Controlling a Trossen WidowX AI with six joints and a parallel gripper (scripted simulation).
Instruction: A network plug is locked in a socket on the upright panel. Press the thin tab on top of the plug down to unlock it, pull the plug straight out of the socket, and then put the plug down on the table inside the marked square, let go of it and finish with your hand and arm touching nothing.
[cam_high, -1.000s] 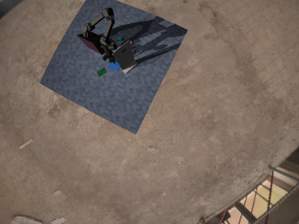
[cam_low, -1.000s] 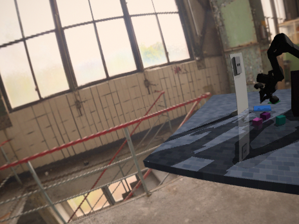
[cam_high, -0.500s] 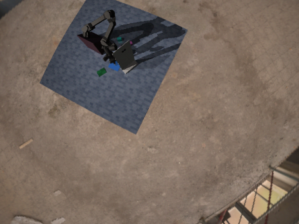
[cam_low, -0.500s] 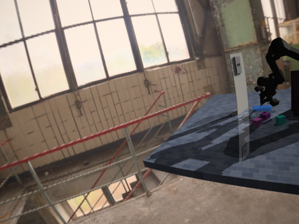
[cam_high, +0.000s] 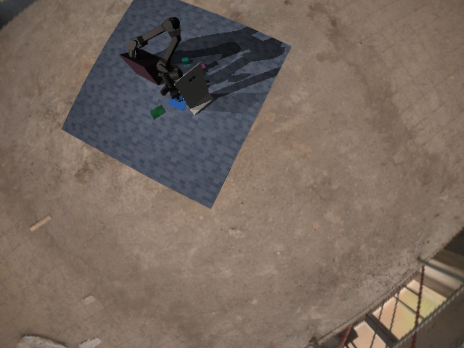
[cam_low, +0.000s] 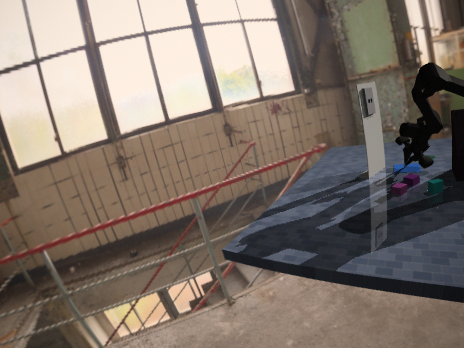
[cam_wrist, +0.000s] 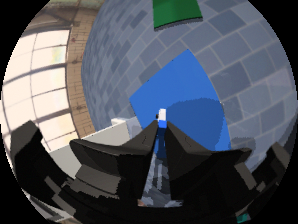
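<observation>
Now: the network plug right at my gripper tip. Round my gripper tip: purple cube 19 cm to the left, 4 cm behind; then blue marked square 2 cm below; then green flat patch 15 cm to the right, 9 cm behind, 2 cm below.
</observation>
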